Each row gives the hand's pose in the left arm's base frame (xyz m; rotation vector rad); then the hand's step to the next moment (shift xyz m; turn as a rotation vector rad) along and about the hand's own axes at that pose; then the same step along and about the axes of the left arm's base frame.
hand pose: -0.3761 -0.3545 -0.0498 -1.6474 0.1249 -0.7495
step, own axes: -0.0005 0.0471 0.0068 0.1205 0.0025 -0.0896
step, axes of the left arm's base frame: 0.0185 -0.0051 -0.0436 0.0474 -0.1341 0.0484
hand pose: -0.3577 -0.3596 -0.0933 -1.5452 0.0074 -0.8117
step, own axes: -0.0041 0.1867 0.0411 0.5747 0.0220 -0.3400
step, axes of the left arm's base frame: 0.1017 0.0052 -0.1619 0.2731 -0.5652 0.2289
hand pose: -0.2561 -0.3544 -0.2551 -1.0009 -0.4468 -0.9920
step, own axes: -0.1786 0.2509 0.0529 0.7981 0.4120 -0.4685
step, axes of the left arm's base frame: 0.1293 0.1755 -0.2239 0.7053 -0.7149 0.1327
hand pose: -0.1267 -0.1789 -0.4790 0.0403 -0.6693 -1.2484
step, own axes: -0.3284 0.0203 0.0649 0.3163 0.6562 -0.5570
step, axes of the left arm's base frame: -0.0647 0.3176 -0.0860 0.8843 -0.2351 -0.0608
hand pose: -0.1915 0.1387 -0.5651 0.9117 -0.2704 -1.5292
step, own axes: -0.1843 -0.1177 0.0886 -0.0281 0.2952 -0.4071
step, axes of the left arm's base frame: -0.1621 0.1634 0.0522 0.4885 0.1037 -0.0652
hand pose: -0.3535 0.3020 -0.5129 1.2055 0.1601 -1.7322
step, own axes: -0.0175 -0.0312 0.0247 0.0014 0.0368 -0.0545
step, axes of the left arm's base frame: -0.0393 0.0127 0.0136 0.0632 0.0120 -0.0138
